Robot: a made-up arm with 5 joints.
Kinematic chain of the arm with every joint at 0, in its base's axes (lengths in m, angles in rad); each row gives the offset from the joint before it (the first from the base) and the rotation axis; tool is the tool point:
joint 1: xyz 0 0 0.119 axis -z
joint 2: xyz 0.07 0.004 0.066 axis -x
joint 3: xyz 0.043 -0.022 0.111 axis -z
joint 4: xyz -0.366 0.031 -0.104 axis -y
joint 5: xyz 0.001 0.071 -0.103 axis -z
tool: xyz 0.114 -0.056 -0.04
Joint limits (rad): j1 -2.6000..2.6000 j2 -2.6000..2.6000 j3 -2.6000..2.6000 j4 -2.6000..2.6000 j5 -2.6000..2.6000
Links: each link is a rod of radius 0.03 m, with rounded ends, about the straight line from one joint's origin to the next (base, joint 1, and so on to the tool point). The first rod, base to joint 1, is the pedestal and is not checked.
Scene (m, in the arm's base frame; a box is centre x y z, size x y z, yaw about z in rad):
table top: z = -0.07
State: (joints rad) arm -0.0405 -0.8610 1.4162 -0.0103 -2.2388
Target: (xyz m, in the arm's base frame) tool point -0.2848 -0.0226 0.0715
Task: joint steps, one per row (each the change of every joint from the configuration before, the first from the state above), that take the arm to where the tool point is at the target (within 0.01 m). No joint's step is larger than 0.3 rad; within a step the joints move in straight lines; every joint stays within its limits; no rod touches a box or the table.
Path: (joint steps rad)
1: -0.1597 0.1598 -0.2957 0.0535 0.0784
2: -0.1597 0.1598 -0.2958 0.0535 0.0785
3: -0.1597 0.1598 -0.2957 0.0535 0.0784
4: -0.1597 0.1598 -0.2957 0.0535 0.0784
5: -0.1596 0.1598 -0.2958 0.0536 0.0785

